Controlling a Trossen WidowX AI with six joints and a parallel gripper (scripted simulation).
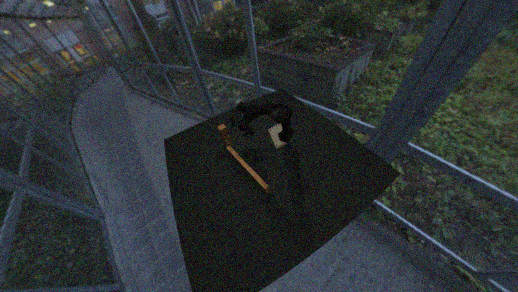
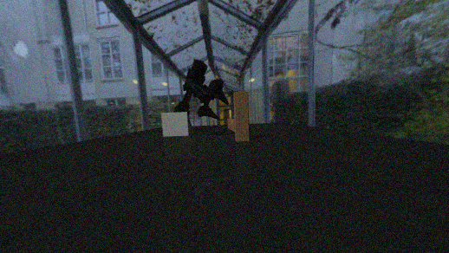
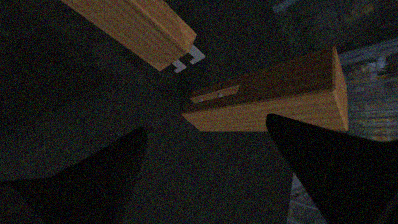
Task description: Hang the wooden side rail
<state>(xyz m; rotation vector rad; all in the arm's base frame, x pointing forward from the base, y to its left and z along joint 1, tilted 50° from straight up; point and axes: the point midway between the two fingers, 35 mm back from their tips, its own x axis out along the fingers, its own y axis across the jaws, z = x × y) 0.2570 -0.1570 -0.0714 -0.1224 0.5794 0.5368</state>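
The headboard post lies 7 cm ahead of my gripper tip, 5 cm to the right of it and 3 cm below it.
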